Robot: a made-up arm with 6 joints.
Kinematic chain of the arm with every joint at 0, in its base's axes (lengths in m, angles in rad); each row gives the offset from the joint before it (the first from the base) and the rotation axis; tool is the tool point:
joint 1: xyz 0 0 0.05 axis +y
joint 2: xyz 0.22 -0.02 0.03 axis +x
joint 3: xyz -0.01 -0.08 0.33 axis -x
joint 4: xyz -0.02 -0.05 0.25 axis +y
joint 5: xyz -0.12 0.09 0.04 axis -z
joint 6: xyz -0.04 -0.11 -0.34 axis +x
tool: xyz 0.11 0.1 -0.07
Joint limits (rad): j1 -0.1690..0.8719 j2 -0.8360..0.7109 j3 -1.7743..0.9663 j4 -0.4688..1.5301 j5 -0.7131..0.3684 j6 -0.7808..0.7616
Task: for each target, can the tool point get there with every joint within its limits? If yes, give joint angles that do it. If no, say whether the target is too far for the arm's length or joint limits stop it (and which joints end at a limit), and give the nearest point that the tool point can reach.
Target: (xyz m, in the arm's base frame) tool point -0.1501 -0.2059 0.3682
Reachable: yes | joints -0.0113 0.2825 -0.6157 0.8374 -0.0486 -0.5188
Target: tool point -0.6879 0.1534 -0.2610
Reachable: no: joint limits stop it (at a limit: joint 1, joint 2, joint 3, joint 5) | nearest point -0.2402 0.3380 0.2268 | short by 0.687 m
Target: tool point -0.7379 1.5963 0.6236
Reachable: no: too far | nearest point -0.2963 0.4866 0.3996 | short by 1.215 m
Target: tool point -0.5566 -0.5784 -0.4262
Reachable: no: joint limits stop it (at a limit: joint 1, joint 2, joint 3, joint 4, joint 5, joint 6) | nearest point -0.2188 -0.4373 -0.0546 | short by 0.522 m
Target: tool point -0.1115 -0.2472 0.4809
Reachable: yes | joints 0.0525 0.4464 -0.2805 0.9804 -0.5468 0.1973
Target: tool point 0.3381 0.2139 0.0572
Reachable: yes | joints 0.7107 -0.6630 -0.9388 -0.2839 -0.5940 -0.1760
